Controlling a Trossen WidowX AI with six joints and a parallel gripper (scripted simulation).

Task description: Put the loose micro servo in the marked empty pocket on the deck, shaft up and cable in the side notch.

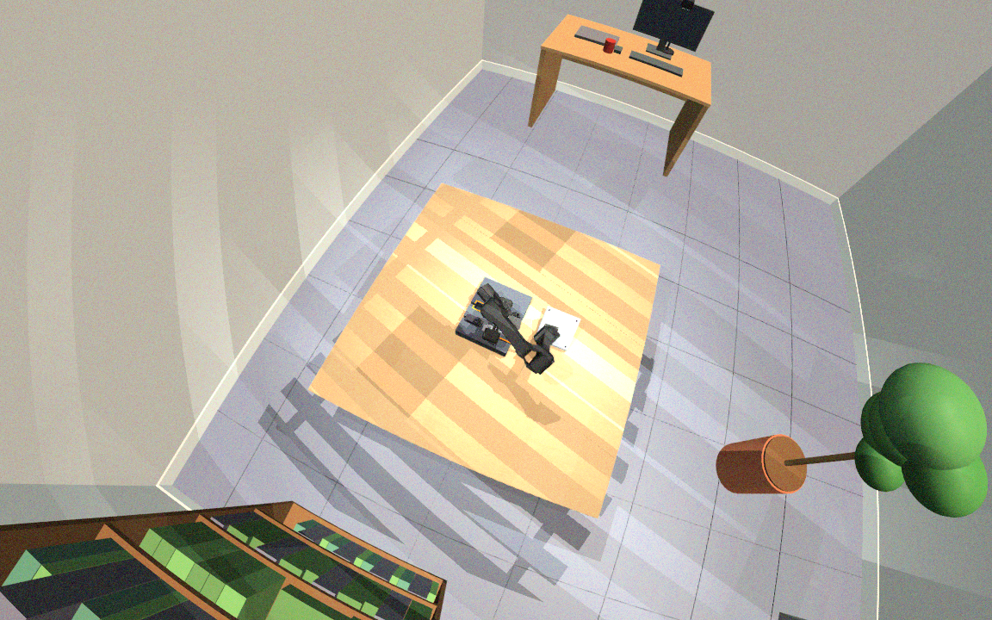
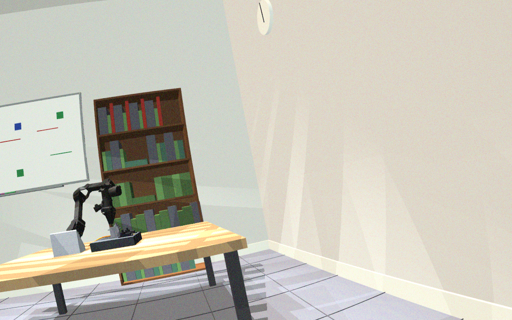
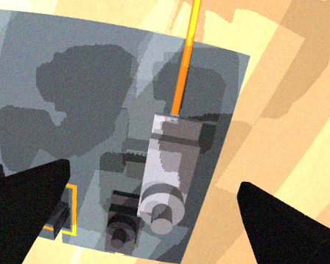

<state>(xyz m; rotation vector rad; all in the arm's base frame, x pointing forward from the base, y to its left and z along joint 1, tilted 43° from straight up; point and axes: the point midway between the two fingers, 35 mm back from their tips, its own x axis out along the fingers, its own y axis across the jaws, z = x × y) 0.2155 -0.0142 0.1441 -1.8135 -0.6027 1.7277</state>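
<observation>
The robot deck lies 10 cm below my gripper tip, 9 cm to the right of it and 1 cm behind it.
</observation>
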